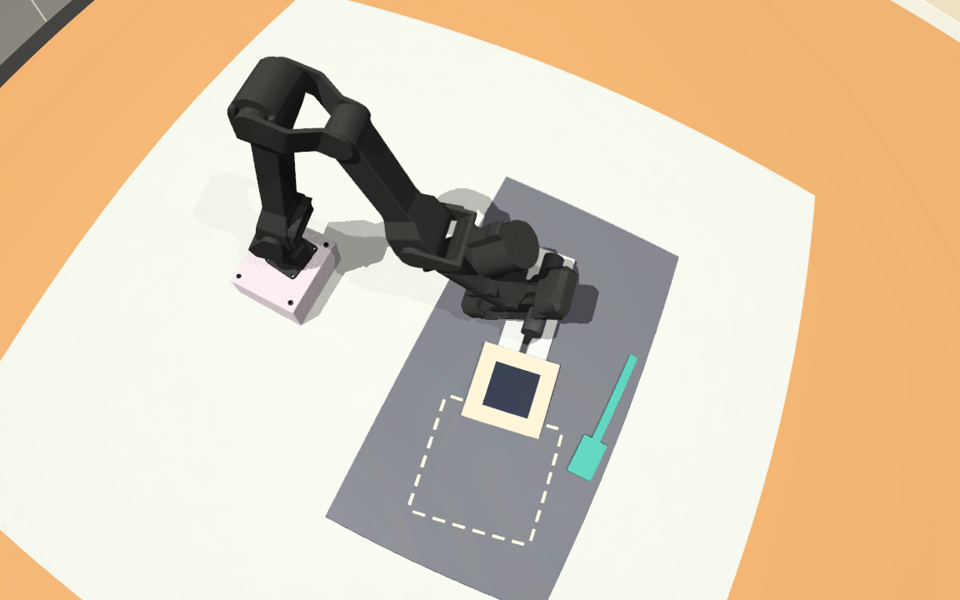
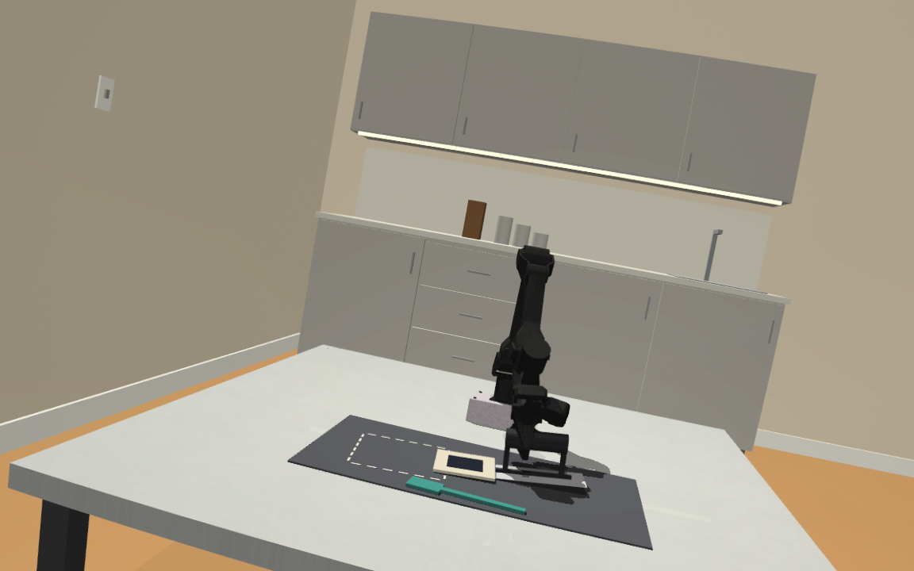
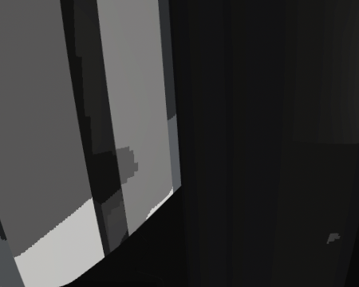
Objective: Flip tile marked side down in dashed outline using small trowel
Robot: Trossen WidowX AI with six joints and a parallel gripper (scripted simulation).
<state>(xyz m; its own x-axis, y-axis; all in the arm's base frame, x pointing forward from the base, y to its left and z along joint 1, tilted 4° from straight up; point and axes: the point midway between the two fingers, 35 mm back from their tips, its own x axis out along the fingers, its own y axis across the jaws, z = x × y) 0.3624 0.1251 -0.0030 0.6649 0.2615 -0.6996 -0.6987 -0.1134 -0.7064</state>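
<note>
My gripper tip is now 11 cm to the left of the cream tile and 5 cm above it. From my gripper tip the other things lie so: black-handled float (2 cm behind, 1 cm to the right, 1 cm below); teal long-handled tool (15 cm ahead, 9 cm to the right, 5 cm below); dark mat (1 cm ahead, 8 cm to the right, 7 cm below).
</note>
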